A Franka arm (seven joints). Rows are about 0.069 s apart.
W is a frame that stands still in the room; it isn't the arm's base.
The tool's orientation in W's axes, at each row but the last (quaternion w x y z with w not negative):
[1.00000 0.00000 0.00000 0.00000]
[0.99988 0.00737 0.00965 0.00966]
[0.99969 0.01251 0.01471 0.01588]
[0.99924 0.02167 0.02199 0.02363]
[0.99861 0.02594 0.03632 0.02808]
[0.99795 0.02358 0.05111 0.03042]
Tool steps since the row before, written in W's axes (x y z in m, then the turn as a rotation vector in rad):
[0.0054 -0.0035 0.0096 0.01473 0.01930 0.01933]
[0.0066 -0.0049 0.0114 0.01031 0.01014 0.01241]
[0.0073 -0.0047 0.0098 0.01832 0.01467 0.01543]
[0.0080 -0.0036 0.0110 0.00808 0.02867 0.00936]
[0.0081 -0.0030 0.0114 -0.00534 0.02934 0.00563]
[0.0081 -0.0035 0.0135 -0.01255 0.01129 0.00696]
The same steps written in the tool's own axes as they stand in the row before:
[0.0054 -0.0035 0.0096 0.01473 0.01930 0.01933]
[0.0063 -0.0049 0.0116 0.01027 0.01012 0.01246]
[0.0069 -0.0047 0.0101 0.01833 0.01448 0.01560]
[0.0073 -0.0035 0.0115 0.00904 0.02865 0.00849]
[0.0071 -0.0028 0.0121 -0.00402 0.02985 0.00375]
[0.0065 -0.0033 0.0144 -0.01245 0.01234 0.00512]

